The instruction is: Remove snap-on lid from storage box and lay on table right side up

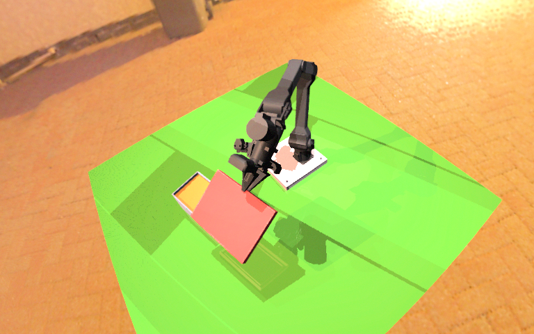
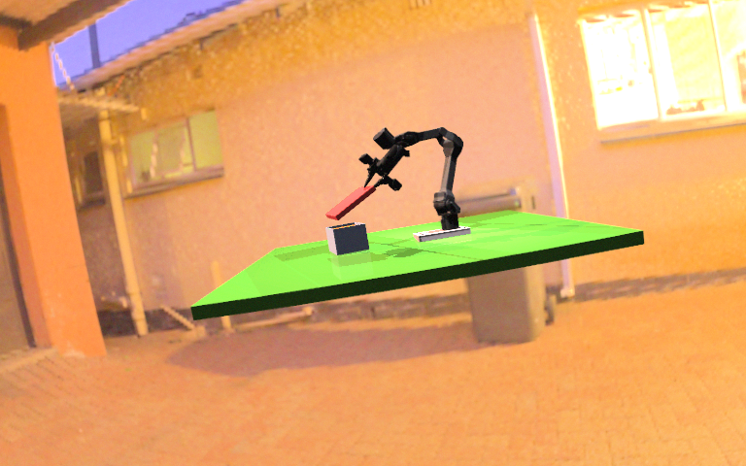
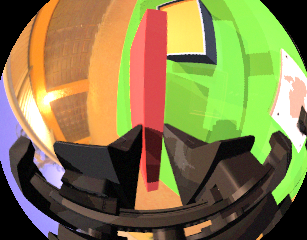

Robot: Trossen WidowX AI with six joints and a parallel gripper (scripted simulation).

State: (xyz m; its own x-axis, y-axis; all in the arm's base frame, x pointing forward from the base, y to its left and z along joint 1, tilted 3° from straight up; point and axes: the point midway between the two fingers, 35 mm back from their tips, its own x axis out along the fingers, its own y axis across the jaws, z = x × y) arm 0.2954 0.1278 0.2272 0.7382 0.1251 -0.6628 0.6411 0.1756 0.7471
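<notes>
The red lid lies 7 cm ahead of my gripper tip, 1 cm to the left of it and 3 cm below it. The rest, counted from my gripper tip: storage box: 11 cm ahead, 18 cm to the right, 18 cm below.
</notes>
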